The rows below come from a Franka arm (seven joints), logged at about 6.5 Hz.
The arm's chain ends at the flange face. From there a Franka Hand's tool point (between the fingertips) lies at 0.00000 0.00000 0.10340 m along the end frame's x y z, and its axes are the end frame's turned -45 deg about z.
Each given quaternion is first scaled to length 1.
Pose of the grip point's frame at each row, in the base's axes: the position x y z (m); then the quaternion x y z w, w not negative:
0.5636, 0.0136, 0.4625, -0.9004, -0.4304, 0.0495, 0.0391
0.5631, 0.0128, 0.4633, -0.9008, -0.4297, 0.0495, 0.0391
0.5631, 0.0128, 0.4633, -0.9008, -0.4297, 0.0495, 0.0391
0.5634, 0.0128, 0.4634, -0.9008, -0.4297, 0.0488, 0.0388
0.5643, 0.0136, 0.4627, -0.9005, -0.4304, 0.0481, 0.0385
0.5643, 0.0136, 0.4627, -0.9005, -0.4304, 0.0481, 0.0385
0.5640, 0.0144, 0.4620, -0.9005, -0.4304, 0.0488, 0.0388
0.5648, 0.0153, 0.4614, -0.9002, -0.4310, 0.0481, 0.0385
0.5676, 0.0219, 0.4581, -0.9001, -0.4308, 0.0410, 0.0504
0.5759, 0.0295, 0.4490, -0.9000, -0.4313, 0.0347, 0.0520
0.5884, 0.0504, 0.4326, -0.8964, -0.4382, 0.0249, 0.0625
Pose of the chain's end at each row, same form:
0.5763, 0.0107, 0.5651, -0.9966, -0.0531, 0.0607, 0.0172
0.5758, 0.0099, 0.5659, -0.9966, -0.0523, 0.0607, 0.0172
0.5758, 0.0099, 0.5659, -0.9966, -0.0523, 0.0607, 0.0172
0.5759, 0.0099, 0.5660, -0.9967, -0.0523, 0.0599, 0.0172
0.5767, 0.0107, 0.5653, -0.9967, -0.0530, 0.0592, 0.0172
0.5767, 0.0107, 0.5653, -0.9967, -0.0530, 0.0592, 0.0172
0.5765, 0.0115, 0.5646, -0.9966, -0.0530, 0.0599, 0.0172
0.5772, 0.0124, 0.5640, -0.9967, -0.0537, 0.0592, 0.0172
0.5797, 0.0162, 0.5606, -0.9964, -0.0536, 0.0572, 0.0309
0.5870, 0.0229, 0.5516, -0.9966, -0.0541, 0.0520, 0.0348
0.5987, 0.0411, 0.5351, -0.9958, -0.0618, 0.0469, 0.0482

